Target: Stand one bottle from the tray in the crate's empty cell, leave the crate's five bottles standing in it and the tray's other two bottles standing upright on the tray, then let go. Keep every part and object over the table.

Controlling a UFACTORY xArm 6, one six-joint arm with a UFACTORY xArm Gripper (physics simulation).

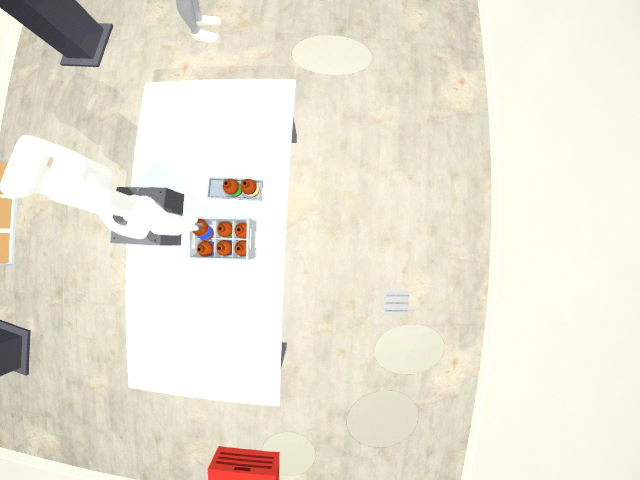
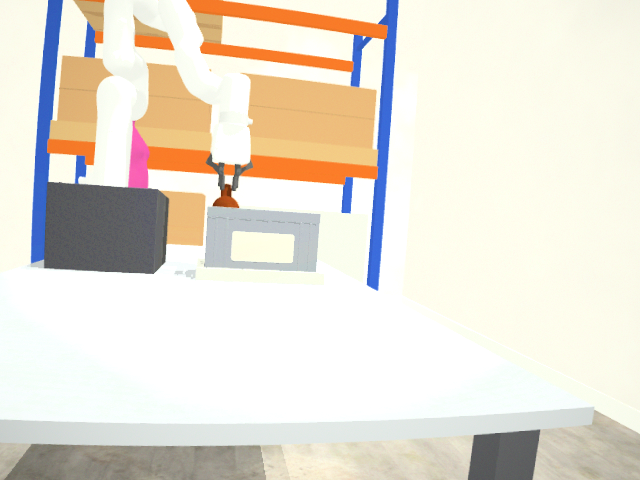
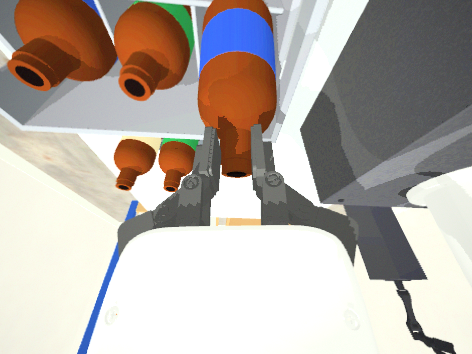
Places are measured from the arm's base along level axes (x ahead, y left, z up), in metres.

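Where they show: gripper, fingertip midpoint: (image 2: 227, 190) (image 3: 234, 139); arm's base at its link origin: (image 2: 109, 191) (image 3: 469, 183).
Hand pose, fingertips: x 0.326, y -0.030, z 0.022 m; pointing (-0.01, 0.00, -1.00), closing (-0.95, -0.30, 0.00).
Things, the pixels of their top centre, and the offset from my fingertips. "pt": a spot on its surface instead. Level surfaces: height alone.
- brown bottle with a blue label, top centre: (image 3: 237, 160) (image 2: 227, 183) (image 1: 192, 226) 0.003 m back, 0.002 m left, 0.019 m up
- grey crate at its top centre: (image 3: 108, 35) (image 2: 261, 209) (image 1: 217, 238) 0.093 m ahead, 0.030 m right, 0.044 m down
- grey tray at a spot on its surface: (image 1: 215, 189) pt 0.028 m back, 0.200 m left, 0.214 m down
- green-labelled bottle at its top centre: (image 3: 170, 189) (image 1: 225, 183) 0.076 m ahead, 0.215 m left, 0.059 m down
- cream-labelled bottle at its top centre: (image 3: 123, 187) (image 1: 244, 183) 0.160 m ahead, 0.229 m left, 0.059 m down
- white table at its surface level: 0.219 m down
My gripper (image 1: 197, 225) (image 2: 227, 184) (image 3: 234, 139) is shut on the neck of a brown bottle with a blue label (image 1: 203, 229) (image 2: 225, 201) (image 3: 237, 75). This bottle is in the crate's corner cell nearest the arm, leans somewhat and sits higher than its neighbours; its base is hidden. The grey crate (image 1: 252, 240) (image 2: 219, 245) (image 3: 150, 115) holds several other upright bottles, among them a green-labelled one (image 1: 224, 228) (image 3: 150, 47). On the grey tray (image 1: 215, 189), a green-labelled bottle (image 1: 230, 186) (image 3: 177, 159) and a cream-labelled bottle (image 1: 248, 186) (image 3: 134, 156) stand upright.
A dark grey block (image 1: 173, 206) (image 2: 103, 227) (image 3: 400, 75) stands close beside the crate, under the arm. The white table (image 1: 206, 320) (image 2: 310, 361) carries them all. A blue and orange shelf rack (image 2: 385, 155) stands behind. A person (image 2: 138, 160) is partly hidden behind the arm.
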